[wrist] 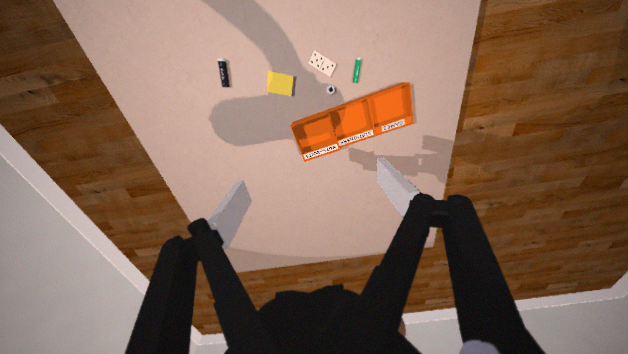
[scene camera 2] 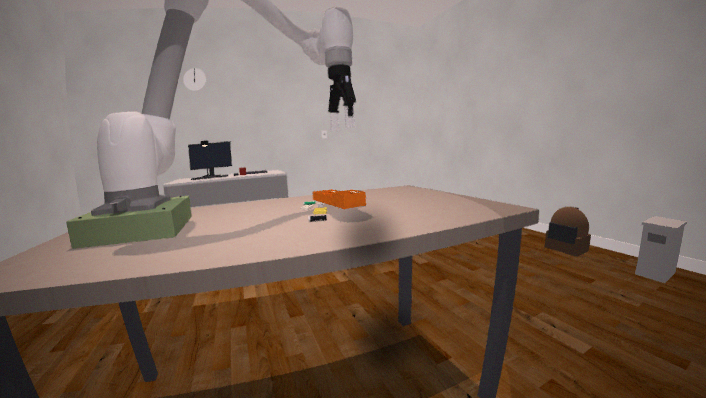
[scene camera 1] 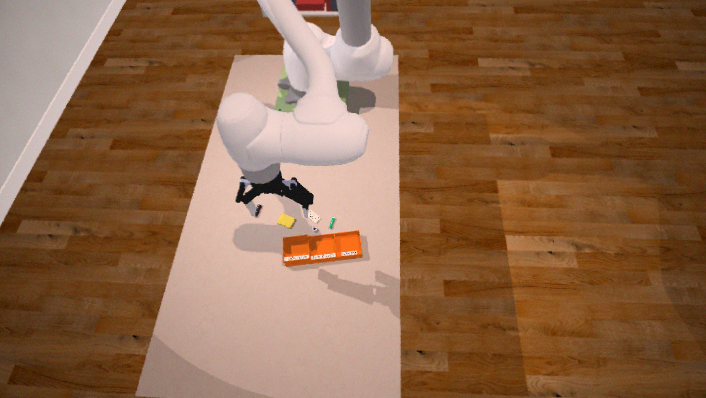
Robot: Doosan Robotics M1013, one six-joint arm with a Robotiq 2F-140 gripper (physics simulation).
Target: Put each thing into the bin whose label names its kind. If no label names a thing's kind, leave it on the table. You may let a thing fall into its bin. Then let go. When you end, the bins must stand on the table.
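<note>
An orange row of three joined bins stands on the table. In the wrist view its upside-down, blurred labels seem to read NUTS+BOLTS, STATIONERY and GAMES, left to right. Beside it lie a black cylinder, a yellow pad-like block, a white domino, a small metal nut and a green cylinder. My gripper is open and empty, high above the table.
The arm's green base block stands at one end of the table. A side desk with a monitor stands behind. A brown rounded object and a white cabinet stand on the floor.
</note>
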